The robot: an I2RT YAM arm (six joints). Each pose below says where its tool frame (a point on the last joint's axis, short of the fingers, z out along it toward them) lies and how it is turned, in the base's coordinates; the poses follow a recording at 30 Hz.
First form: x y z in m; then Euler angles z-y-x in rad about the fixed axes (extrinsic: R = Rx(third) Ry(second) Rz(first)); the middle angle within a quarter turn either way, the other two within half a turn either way.
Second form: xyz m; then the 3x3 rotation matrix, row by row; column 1 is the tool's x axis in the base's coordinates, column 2 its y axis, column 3 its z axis. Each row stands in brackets. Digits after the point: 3 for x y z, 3 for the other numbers.
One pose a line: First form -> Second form
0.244 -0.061 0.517 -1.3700 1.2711 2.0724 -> [0.244 -0.061 0.517], [[0.059 0.289 0.955], [0.638 0.725 -0.259], [-0.768 0.625 -0.142]]
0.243 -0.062 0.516 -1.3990 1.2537 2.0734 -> [0.243 -0.062 0.516], [[0.053 0.307 0.950], [0.617 0.738 -0.273], [-0.785 0.601 -0.150]]
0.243 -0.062 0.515 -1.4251 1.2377 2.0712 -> [0.243 -0.062 0.515], [[0.047 0.324 0.945], [0.595 0.751 -0.287], [-0.802 0.576 -0.157]]
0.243 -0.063 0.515 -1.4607 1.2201 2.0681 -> [0.243 -0.063 0.515], [[0.038 0.341 0.939], [0.565 0.768 -0.302], [-0.824 0.542 -0.164]]
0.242 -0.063 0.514 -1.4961 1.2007 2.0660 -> [0.242 -0.063 0.514], [[0.027 0.361 0.932], [0.535 0.783 -0.318], [-0.844 0.507 -0.172]]
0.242 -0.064 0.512 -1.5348 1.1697 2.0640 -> [0.242 -0.064 0.512], [[0.014 0.390 0.921], [0.502 0.793 -0.344], [-0.865 0.467 -0.185]]
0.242 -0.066 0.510 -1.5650 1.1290 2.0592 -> [0.242 -0.066 0.510], [[0.002 0.428 0.904], [0.474 0.796 -0.378], [-0.881 0.429 -0.201]]
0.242 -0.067 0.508 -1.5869 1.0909 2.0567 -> [0.242 -0.067 0.508], [[-0.007 0.462 0.887], [0.454 0.792 -0.408], [-0.891 0.400 -0.216]]
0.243 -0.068 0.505 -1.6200 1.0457 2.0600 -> [0.243 -0.068 0.505], [[-0.025 0.501 0.865], [0.432 0.786 -0.442], [-0.902 0.363 -0.236]]
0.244 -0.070 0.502 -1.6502 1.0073 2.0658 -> [0.244 -0.070 0.502], [[-0.042 0.532 0.845], [0.415 0.779 -0.470], [-0.909 0.331 -0.254]]
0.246 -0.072 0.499 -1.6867 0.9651 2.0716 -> [0.246 -0.072 0.499], [[-0.066 0.566 0.822], [0.394 0.772 -0.499], [-0.917 0.291 -0.273]]
